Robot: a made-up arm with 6 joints. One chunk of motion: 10 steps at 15 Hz.
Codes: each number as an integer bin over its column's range. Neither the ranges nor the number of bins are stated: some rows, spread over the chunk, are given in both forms.
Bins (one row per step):
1: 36 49 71 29 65 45
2: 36 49 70 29 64 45
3: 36 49 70 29 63 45
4: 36 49 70 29 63 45
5: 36 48 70 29 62 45
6: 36 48 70 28 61 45
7: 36 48 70 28 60 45
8: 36 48 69 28 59 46
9: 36 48 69 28 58 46
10: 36 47 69 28 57 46
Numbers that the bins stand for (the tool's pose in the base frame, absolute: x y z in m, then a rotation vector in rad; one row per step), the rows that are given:
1: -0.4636 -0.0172 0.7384 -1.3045 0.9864 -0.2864
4: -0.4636 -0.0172 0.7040 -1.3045 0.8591 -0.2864
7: -0.4636 -0.0515 0.7040 -1.3682 0.6682 -0.2864
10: -0.4636 -0.0859 0.6697 -1.3682 0.4773 -0.2227
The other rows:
2: -0.4636 -0.0172 0.7040 -1.3045 0.9227 -0.2864
3: -0.4636 -0.0172 0.7040 -1.3045 0.8591 -0.2864
5: -0.4636 -0.0515 0.7040 -1.3045 0.7955 -0.2864
6: -0.4636 -0.0515 0.7040 -1.3682 0.7318 -0.2864
8: -0.4636 -0.0515 0.6697 -1.3682 0.6045 -0.2227
9: -0.4636 -0.0515 0.6697 -1.3682 0.5409 -0.2227

